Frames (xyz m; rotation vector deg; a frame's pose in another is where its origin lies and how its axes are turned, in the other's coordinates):
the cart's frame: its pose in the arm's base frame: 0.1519 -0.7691 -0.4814 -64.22 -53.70 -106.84
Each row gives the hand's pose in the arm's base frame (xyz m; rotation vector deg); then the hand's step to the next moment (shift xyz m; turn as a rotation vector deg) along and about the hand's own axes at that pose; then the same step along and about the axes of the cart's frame.
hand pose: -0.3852 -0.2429 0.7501 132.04 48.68 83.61
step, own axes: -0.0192 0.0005 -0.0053 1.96 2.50 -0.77
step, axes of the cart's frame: -0.0039 -0.0059 -0.0186 2.75 1.65 0.63
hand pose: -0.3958 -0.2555 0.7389 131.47 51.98 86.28
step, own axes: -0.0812 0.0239 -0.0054 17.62 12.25 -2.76
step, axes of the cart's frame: -0.0193 0.0060 -0.0824 16.30 9.58 10.52
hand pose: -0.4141 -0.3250 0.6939 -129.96 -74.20 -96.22
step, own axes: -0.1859 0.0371 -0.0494 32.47 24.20 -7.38
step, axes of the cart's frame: -0.0588 0.0233 -0.1854 32.28 18.30 17.81
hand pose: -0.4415 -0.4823 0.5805 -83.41 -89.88 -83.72
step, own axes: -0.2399 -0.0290 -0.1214 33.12 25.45 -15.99
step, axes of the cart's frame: -0.1367 0.0483 -0.2283 37.55 21.37 11.57
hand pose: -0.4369 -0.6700 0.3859 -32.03 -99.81 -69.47
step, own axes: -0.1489 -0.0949 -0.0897 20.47 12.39 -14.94
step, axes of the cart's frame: -0.1413 0.0431 -0.1319 23.68 15.26 1.47
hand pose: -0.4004 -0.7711 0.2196 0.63 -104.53 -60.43
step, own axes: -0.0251 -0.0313 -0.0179 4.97 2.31 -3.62
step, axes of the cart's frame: -0.0334 0.0128 -0.0255 5.53 3.54 -0.28
